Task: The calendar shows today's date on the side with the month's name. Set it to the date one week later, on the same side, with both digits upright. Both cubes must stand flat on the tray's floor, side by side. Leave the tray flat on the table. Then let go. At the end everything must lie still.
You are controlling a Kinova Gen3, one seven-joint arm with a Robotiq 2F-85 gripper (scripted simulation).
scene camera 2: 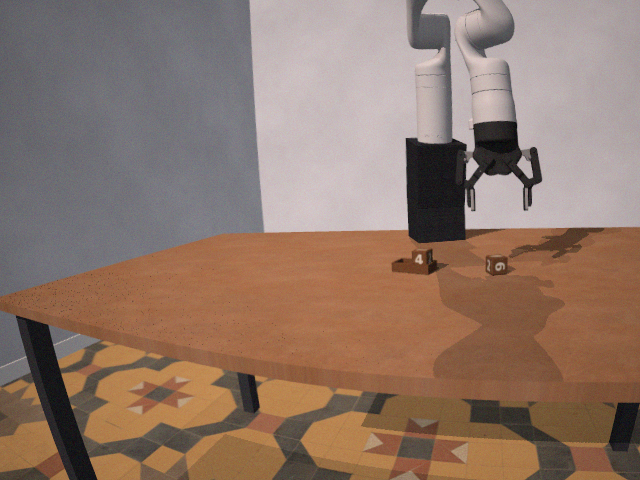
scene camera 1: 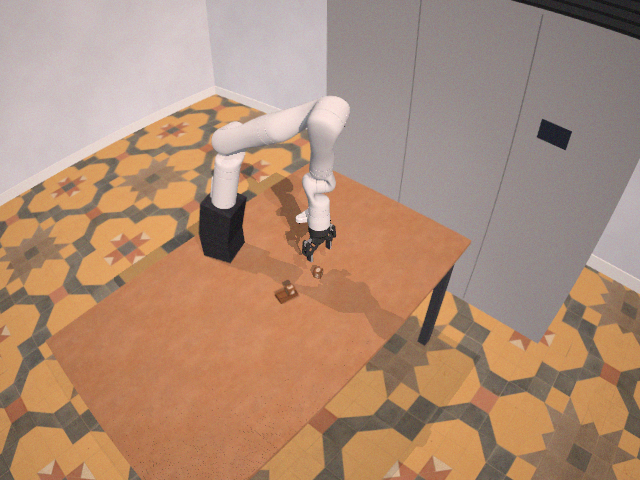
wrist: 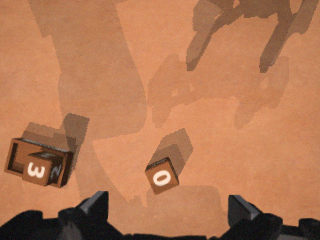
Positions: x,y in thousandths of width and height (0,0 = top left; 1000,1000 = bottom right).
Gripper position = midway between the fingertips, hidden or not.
In view: my gripper (scene camera 2: 780,439), a brown tray (wrist: 73,615) and a cube (wrist: 505,731).
My gripper shows as well in the wrist view (wrist: 523,860).
